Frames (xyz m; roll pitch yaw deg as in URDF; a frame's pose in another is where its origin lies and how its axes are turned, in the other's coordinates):
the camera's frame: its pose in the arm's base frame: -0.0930 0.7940 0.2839 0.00 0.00 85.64
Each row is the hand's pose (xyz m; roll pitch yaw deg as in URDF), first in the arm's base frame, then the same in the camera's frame.
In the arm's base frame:
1: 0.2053 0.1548 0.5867 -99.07 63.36 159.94
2: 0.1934 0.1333 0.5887 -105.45 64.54 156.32
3: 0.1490 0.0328 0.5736 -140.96 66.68 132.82
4: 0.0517 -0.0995 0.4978 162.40 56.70 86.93
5: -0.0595 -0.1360 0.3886 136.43 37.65 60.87
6: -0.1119 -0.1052 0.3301 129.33 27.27 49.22
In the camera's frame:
1: -0.6147 -0.3460 0.3028 -99.07 63.36 74.30
2: -0.6370 -0.3358 0.3048 -105.45 64.54 70.68
3: -0.7406 -0.2992 0.2897 -140.96 66.68 47.18
4: -0.8799 -0.2122 0.2139 162.40 56.70 1.29
5: -0.9248 -0.1041 0.1047 136.43 37.65 -24.77
6: -0.8980 -0.0495 0.0462 129.33 27.27 -36.42

